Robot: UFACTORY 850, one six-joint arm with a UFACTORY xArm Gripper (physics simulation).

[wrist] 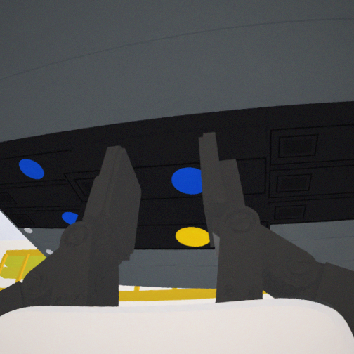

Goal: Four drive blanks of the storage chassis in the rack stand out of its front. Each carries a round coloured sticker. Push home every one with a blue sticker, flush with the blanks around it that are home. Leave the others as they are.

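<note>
The black chassis front spans the middle of the wrist view. A blue sticker shows between the fingers, its right edge hidden by the right finger. A yellow sticker sits below it. Another blue sticker is at the far left. A third blue sticker is lower left, partly hidden by the left finger. How far each stickered blank stands out is hard to tell from this low, tilted angle. My gripper is partly open and empty, its fingers in front of the chassis; contact cannot be told.
A large grey surface lies above the black front. Blanks with recessed rectangles are at the right. A grey panel runs below the front. Yellow framework shows beneath it and at the lower left.
</note>
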